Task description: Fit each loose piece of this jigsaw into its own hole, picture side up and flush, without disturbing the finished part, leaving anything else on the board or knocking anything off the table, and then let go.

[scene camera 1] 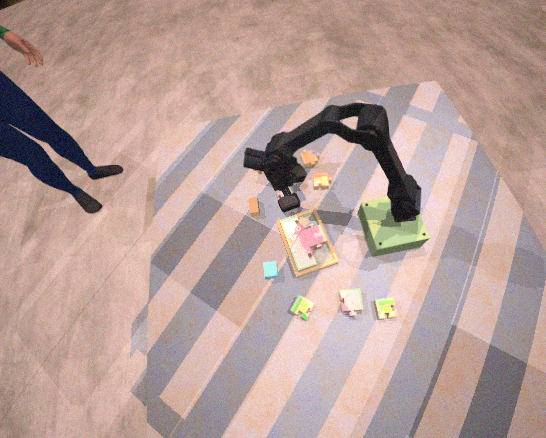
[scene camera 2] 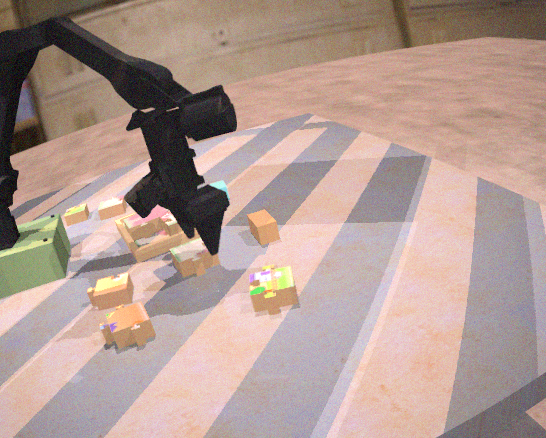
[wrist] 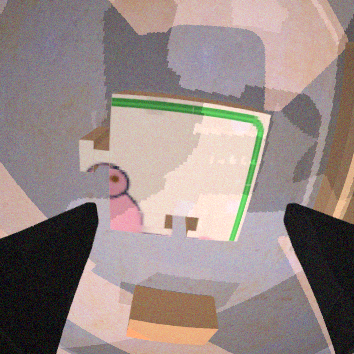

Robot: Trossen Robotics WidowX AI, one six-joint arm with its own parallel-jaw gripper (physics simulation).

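My gripper (scene camera 1: 287, 196) (scene camera 2: 202, 243) (wrist: 194, 214) is open and empty, pointing down low over a loose white jigsaw piece (scene camera 2: 189, 256) (wrist: 165, 145). This piece lies picture side up on the table beside the board, with a green border line and part of a pink animal. In the scene camera 1 view the gripper hides most of it. Another white and pink piece (scene camera 1: 352, 300) (scene camera 2: 111, 207) lies on the far side of the board. The framed board (scene camera 1: 317, 269) (scene camera 2: 161, 248) holds a finished part (scene camera 1: 310, 236) with a pink animal; recessed gaps show beside it.
Orange pieces (scene camera 1: 310, 158) (scene camera 1: 321, 181) (scene camera 2: 112, 291) (scene camera 2: 129, 322), green-yellow pieces (scene camera 1: 302, 307) (scene camera 1: 385, 309) and a multicoloured piece (scene camera 2: 273, 287) lie around. An orange block (scene camera 1: 254, 206) (scene camera 2: 263, 228) (wrist: 172, 315) and a cyan block (scene camera 1: 270, 269) (scene camera 2: 220, 188) lie near the board. The arm stands on a green base (scene camera 1: 392, 235) (scene camera 2: 37, 250).
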